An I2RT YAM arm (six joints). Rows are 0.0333 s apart.
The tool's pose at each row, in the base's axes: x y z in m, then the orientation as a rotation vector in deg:
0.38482, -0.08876, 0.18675, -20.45, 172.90, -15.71
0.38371, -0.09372, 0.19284, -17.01, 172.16, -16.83
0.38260, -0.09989, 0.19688, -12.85, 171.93, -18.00
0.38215, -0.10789, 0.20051, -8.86, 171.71, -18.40
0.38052, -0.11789, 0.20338, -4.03, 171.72, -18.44
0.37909, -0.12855, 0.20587, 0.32, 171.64, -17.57
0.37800, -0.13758, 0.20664, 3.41, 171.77, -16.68
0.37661, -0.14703, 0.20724, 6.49, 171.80, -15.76
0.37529, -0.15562, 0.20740, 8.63, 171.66, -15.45
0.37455, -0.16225, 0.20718, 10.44, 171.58, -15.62
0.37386, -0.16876, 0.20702, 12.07, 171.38, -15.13
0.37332, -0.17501, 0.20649, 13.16, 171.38, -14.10
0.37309, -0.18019, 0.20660, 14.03, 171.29, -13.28
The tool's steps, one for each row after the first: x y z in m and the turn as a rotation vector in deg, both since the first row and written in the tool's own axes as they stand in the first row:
0.00184, -0.00564, -0.00526, 0.99, -0.69, 2.23
0.00412, -0.01206, -0.00831, 1.94, -0.81, 4.94
0.00622, -0.02029, -0.01059, 2.39, -0.96, 7.57
0.00999, -0.03003, -0.01191, 2.59, -0.82, 10.76
0.01375, -0.04038, -0.01273, 2.18, -0.84, 13.68
0.01692, -0.04892, -0.01210, 1.67, -0.65, 15.74
0.02048, -0.05776, -0.01126, 1.16, -0.51, 17.81
0.02380, -0.06571, -0.01013, 1.03, -0.48, 19.24
0.02612, -0.07185, -0.00889, 1.20, -0.33, 20.42
0.02835, -0.07789, -0.00772, 0.96, -0.41, 21.53
0.03041, -0.08365, -0.00622, 0.31, -0.43, 22.29
0.03186, -0.08858, -0.00549, -0.19, -0.52, 22.91

